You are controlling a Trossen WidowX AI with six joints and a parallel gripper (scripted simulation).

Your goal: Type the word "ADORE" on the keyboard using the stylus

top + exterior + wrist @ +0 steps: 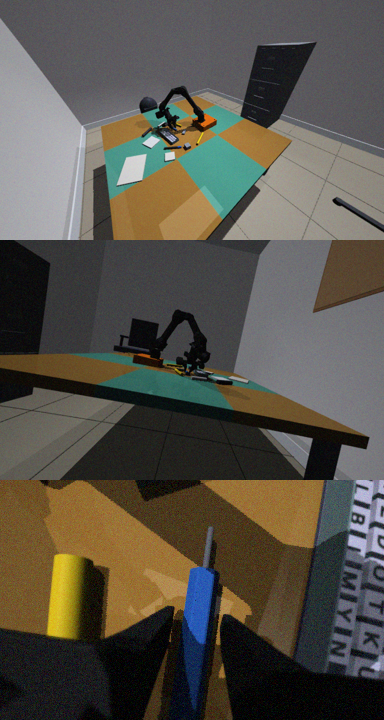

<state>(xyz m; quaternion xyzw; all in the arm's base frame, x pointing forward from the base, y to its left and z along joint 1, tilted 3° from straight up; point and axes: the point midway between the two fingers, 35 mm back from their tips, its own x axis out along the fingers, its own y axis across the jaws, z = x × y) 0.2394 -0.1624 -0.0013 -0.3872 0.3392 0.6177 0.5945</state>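
Now: the white marker 50 mm ahead of my gripper tip and 170 mm to the right of it. Round my gripper tip: blue stylus 10 mm to the left; dark marker 210 mm ahead, 160 mm to the right; blue pen 140 mm ahead, 200 mm to the left.
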